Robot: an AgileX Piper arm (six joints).
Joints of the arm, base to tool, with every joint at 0 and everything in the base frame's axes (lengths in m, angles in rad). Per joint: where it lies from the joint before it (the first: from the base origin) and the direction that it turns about. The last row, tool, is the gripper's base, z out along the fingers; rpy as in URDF.
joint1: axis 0 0 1 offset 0 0 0.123
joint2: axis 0 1 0 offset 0 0 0
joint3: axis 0 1 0 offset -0.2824 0 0.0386
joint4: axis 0.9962 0 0.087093 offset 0.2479 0 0.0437
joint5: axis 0 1 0 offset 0 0 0
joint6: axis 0.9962 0 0.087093 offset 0.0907 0 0.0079
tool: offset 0 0 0 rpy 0 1.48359 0
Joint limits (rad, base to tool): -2.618..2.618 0..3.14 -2.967..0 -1.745..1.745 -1.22..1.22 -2.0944..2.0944
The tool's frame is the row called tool.
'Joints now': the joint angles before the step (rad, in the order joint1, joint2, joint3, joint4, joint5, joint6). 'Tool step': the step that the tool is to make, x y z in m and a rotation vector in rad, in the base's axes. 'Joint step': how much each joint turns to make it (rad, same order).
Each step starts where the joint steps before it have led.
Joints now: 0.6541 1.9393 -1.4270 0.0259 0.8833 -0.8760
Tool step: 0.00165 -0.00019 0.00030 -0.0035 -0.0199 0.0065
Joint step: 0.0000 0.0000 0.0000 -0.0162 -0.0137 -0.0001
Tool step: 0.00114 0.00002 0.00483 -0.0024 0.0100 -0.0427
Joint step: 0.0000 0.0000 -0.0213 -0.0097 0.0305 0.0485
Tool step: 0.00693 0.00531 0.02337 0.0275 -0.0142 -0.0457
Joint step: 0.0000 0.0000 -0.0935 0.0000 0.0655 0.0476
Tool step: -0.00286 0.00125 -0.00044 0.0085 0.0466 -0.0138
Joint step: 0.0000 0.0042 -0.0079 0.0356 0.0354 0.0038
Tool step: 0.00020 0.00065 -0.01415 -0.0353 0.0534 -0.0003
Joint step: 0.0000 0.0331 0.0000 0.0043 0.0308 0.0000
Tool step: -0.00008 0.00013 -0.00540 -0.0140 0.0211 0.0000
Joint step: 0.0000 0.0127 0.0000 0.0017 0.0126 -0.0001
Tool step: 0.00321 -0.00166 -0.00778 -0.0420 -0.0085 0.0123
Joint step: 0.0000 0.0188 0.0000 -0.0416 -0.0001 0.0025
